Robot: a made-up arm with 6 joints.
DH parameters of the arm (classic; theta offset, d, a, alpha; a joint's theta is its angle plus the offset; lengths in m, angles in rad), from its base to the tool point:
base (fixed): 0 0.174 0 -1.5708
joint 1: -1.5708 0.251 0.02 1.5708
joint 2: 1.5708 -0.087 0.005 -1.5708
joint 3: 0 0.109 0.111 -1.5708
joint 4: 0 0.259 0.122 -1.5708
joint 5: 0 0.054 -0.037 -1.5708
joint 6: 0 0.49 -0.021 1.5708
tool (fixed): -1.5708 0.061 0 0
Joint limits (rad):
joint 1: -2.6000..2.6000
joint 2: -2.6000..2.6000
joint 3: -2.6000..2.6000
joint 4: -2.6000..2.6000
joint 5: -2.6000..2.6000
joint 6: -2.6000..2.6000
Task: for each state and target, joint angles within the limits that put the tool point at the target. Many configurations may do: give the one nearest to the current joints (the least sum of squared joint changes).
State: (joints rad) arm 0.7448 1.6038 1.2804 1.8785 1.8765 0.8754
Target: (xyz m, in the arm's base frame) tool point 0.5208 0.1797 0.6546
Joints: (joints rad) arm 0.5594 2.0994 1.4744 1.7358 2.1924 0.8328
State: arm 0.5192 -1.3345 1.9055 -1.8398 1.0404 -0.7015
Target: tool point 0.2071 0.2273 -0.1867
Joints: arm 0.7260 -1.6893 2.2256 -2.2125 0.6802 -0.6267
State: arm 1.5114 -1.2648 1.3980 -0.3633 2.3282 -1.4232
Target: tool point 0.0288 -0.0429 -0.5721
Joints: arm 1.1471 -0.6973 0.7497 -0.5713 2.6000 -1.2694
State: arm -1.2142 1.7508 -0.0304 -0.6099 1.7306 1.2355
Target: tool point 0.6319 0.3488 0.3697
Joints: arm -0.6826 1.7491 -0.3927 -0.8496 2.3006 1.1379
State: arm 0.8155 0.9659 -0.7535 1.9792 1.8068 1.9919
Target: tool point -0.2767 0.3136 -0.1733
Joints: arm 0.5959 0.4235 -0.6583 2.2011 1.1909 2.0541
